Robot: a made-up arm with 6 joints. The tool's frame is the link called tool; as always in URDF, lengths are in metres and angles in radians. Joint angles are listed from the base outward.
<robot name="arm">
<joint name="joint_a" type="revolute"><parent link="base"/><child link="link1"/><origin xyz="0.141 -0.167 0.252" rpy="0 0 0"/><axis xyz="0 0 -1"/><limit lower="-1.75" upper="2.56"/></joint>
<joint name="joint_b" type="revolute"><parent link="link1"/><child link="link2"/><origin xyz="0.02 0.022 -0.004" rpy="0 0 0"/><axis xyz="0 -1 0"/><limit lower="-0.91" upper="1.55"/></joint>
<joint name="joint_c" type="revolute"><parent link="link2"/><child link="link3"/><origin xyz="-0.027 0.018 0.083" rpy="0 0 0"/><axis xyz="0 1 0"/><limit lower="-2.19" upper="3.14"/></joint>
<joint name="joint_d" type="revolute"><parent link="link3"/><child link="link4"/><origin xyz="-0.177 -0.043 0.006" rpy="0 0 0"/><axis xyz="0.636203 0.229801 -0.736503"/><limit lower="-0.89" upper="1.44"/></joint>
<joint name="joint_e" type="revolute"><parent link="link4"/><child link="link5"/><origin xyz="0.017 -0.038 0.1" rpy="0 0 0"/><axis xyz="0.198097 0.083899 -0.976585"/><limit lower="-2.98" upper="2.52"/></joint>
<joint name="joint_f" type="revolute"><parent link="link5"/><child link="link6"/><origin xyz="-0.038 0.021 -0.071" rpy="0 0 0"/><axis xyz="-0.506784 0.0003 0.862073"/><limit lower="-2.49" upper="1.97"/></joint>
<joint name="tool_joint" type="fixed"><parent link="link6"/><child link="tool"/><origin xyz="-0.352 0.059 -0.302" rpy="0 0 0"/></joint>
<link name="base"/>
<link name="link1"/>
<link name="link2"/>
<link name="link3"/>
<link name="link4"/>
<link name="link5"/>
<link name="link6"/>
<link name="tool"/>
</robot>
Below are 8 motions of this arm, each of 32 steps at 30 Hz.
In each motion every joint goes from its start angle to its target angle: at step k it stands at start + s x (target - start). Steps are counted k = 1, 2, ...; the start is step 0. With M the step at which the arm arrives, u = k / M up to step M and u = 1 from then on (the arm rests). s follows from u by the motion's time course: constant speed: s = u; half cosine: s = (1 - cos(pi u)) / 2; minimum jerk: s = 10 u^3 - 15 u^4 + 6 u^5.
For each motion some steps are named. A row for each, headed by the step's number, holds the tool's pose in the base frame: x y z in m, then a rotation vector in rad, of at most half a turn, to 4 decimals.
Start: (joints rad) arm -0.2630 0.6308 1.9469 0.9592 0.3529 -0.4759
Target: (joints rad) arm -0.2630 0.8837 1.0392 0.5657 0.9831 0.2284
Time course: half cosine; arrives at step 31
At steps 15, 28, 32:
15: -0.1301 0.2314 0.4142 -0.0400 0.9405 -1.2908
28: -0.2707 0.1834 0.2895 0.2474 0.5465 -0.9480
32: -0.2746 0.1812 0.2810 0.2578 0.5264 -0.9335

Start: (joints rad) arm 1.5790 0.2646 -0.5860 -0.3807 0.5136 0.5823
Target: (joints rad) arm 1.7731 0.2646 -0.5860 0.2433 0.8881 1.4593
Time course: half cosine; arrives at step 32
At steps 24, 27, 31, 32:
24: 0.0747 0.1444 -0.2084 -0.7782 -0.0788 -1.5284
27: 0.0838 0.1547 -0.2037 -0.7440 -0.0698 -1.5355
31: 0.0895 0.1610 -0.2006 -0.7217 -0.0651 -1.5391
32: 0.0897 0.1613 -0.2005 -0.7208 -0.0649 -1.5392

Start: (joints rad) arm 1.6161 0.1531 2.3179 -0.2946 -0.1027 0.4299
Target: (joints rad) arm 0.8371 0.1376 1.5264 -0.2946 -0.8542 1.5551
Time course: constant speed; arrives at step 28
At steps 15, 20, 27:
15: -0.3359 -0.2932 0.4158 1.0520 0.4377 0.7600
20: -0.2576 -0.3807 0.2751 0.8415 0.2685 1.1360
27: -0.0403 -0.4553 0.1431 0.5445 0.0158 1.6833

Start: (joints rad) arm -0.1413 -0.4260 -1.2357 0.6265 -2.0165 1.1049
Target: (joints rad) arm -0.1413 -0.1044 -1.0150 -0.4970 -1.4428 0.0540
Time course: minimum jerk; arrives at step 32
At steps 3, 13, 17, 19, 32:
3: 0.4671 -0.4132 0.3959 -1.6247 -1.2856 2.0017
13: 0.4430 -0.4950 0.3579 -1.5063 -1.0433 1.9320
17: 0.3981 -0.5539 0.3389 -1.4568 -0.9050 1.8163
19: 0.3695 -0.5799 0.3303 -1.4402 -0.8523 1.7441
32: 0.2744 -0.6356 0.2996 -1.4085 -0.7657 1.4981

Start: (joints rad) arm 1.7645 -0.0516 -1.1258 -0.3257 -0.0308 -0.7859
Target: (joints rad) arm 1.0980 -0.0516 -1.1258 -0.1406 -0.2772 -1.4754
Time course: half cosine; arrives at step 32
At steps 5, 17, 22, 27, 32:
5: 0.3776 -0.2067 -0.1877 -0.6703 -1.2508 -1.7254
17: 0.4709 -0.0787 -0.0945 -0.1187 -1.4530 -1.5339
22: 0.4812 -0.0018 -0.0410 0.1505 -1.4846 -1.4450
27: 0.4736 0.0539 0.0002 0.3431 -1.4827 -1.3829
32: 0.4679 0.0737 0.0157 0.4125 -1.4770 -1.3607

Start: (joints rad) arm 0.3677 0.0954 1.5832 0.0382 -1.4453 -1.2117
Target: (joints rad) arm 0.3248 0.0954 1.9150 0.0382 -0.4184 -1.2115
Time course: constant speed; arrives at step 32
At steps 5, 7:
5: -0.0676 -0.0865 0.9018 0.7165 1.5695 -0.3937
7: -0.0428 -0.0646 0.9042 0.6827 1.5959 -0.4585

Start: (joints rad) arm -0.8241 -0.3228 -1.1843 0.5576 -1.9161 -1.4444
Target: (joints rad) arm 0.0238 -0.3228 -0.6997 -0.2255 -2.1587 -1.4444
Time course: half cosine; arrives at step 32
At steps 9, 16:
9: -0.0494 -0.3908 -0.2020 0.5292 -0.3961 1.1841
16: -0.0843 -0.4726 -0.1317 0.1853 -0.3257 1.0698

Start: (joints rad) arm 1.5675 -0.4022 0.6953 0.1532 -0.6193 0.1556
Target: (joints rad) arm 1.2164 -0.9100 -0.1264 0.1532 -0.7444 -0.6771
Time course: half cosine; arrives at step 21
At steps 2, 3, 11, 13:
2: -0.0916 0.2871 0.6449 0.8924 0.5433 -0.8271
3: -0.0881 0.2888 0.6441 0.8876 0.5466 -0.8387
11: -0.0248 0.3131 0.6103 0.8087 0.5696 -1.0415
13: -0.0056 0.3178 0.5946 0.7892 0.5642 -1.0994

